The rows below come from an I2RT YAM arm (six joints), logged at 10 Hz.
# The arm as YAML. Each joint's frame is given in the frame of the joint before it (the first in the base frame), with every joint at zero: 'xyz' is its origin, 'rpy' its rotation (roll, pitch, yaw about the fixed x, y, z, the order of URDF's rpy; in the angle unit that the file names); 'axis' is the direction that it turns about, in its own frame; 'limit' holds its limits. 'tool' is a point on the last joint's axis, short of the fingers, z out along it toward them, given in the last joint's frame.
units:
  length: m
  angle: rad
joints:
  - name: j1
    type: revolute
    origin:
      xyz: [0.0, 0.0, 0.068]
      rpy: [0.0, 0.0, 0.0]
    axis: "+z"
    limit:
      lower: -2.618
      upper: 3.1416
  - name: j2
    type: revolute
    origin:
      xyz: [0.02, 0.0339, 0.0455]
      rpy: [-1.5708, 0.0, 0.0]
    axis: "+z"
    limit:
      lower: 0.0
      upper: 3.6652
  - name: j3
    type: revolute
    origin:
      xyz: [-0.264, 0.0, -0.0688]
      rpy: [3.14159, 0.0, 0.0]
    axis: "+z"
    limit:
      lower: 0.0
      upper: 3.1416
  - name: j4
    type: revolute
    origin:
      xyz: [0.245, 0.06, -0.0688]
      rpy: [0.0, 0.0, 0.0]
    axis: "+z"
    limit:
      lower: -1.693
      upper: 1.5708
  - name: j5
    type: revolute
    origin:
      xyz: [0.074, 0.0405, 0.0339]
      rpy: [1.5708, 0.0, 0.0]
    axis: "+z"
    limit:
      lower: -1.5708
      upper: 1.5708
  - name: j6
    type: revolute
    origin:
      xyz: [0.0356, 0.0, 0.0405]
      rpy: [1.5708, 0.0, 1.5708]
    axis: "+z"
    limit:
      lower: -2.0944
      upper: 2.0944
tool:
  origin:
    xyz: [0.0, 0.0, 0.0]
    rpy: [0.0, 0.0, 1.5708]
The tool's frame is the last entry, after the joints.
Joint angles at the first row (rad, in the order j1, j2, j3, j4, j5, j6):
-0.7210 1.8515 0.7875 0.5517 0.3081 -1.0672
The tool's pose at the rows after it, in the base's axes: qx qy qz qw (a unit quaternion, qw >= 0); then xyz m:
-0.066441 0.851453 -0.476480 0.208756 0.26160 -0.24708 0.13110
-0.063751 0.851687 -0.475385 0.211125 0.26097 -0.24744 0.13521
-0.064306 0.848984 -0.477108 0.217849 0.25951 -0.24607 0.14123
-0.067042 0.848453 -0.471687 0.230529 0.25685 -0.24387 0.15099
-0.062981 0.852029 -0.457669 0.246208 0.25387 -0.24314 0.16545
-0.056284 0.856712 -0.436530 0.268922 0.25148 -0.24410 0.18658
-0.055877 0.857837 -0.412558 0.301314 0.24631 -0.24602 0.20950
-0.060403 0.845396 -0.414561 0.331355 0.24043 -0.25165 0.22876
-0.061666 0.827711 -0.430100 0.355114 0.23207 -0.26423 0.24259
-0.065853 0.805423 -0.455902 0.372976 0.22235 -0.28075 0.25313
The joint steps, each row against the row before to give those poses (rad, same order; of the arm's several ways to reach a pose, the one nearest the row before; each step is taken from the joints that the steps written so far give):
-0.0054 -0.0014 0.0040 0.0038 0.0046 -0.0008
-0.0023 -0.0138 0.0040 -0.0173 -0.0036 0.0061
-0.0007 -0.0238 -0.0050 -0.0064 -0.0089 0.0004
-0.0031 -0.0412 -0.0031 -0.0324 -0.0287 0.0067
-0.0079 -0.0525 0.0152 -0.0755 -0.0385 0.0270
-0.0123 -0.0597 0.0405 -0.1104 -0.0569 0.0395
-0.0232 -0.0589 0.0419 -0.0988 -0.0892 0.0307
-0.0306 -0.0360 0.0276 -0.0151 -0.0701 -0.0021
-0.0481 -0.0087 0.0232 0.0322 -0.0616 -0.0136
-0.0565 0.0102 0.0219 0.0634 -0.0576 -0.0264

